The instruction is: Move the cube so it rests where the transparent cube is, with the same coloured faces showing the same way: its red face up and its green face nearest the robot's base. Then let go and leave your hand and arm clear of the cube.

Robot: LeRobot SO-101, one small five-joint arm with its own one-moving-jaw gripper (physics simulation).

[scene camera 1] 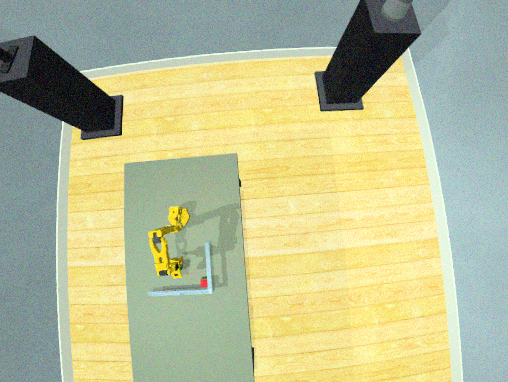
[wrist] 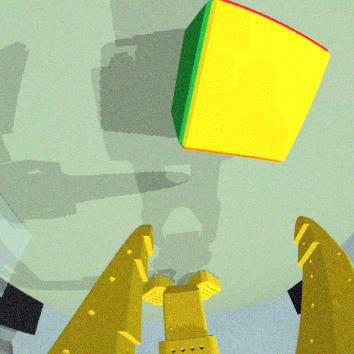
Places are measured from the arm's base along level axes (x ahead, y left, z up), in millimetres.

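Where they show: hand at its tool point: (scene camera 1: 181, 257) (wrist: 151, 235); arm's base at its link origin: (scene camera 1: 180, 220) (wrist: 179, 279).
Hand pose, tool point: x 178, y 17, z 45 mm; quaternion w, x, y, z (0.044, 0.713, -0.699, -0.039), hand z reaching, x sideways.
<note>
Each offset is from my tool point to the top centre of the thing. Level surfaces: height alone.
The cube {dz -5, dx +49, dy -34 mm} (wrist: 250, 85) is beyond the jaw tips in the wrist view, apart from both jaws. Its yellow face is turned to the camera, its green face is on the left in shade, and thin red and orange edges show at its top and bottom. In scene camera 1 the arm mostly hides it; a small green bit shows by the hand. My gripper (scene camera 1: 178, 268) (wrist: 225, 224) is partly open, a wide gap between its jaws and nothing held. The transparent cube {dz -5, dx +134, dy +104 mm} (scene camera 1: 204, 283) shows red on top with a green edge toward the base, inside the corner of the pale walls.
Two low pale blue walls meet in an L: one wall (scene camera 1: 208, 262) runs along the right and the other wall (scene camera 1: 172, 292) along the near side. The robot's base (scene camera 1: 176, 215) stands farther back on the grey-green table {dz -45 mm} (scene camera 1: 185, 340). Arm shadows fall across the table.
</note>
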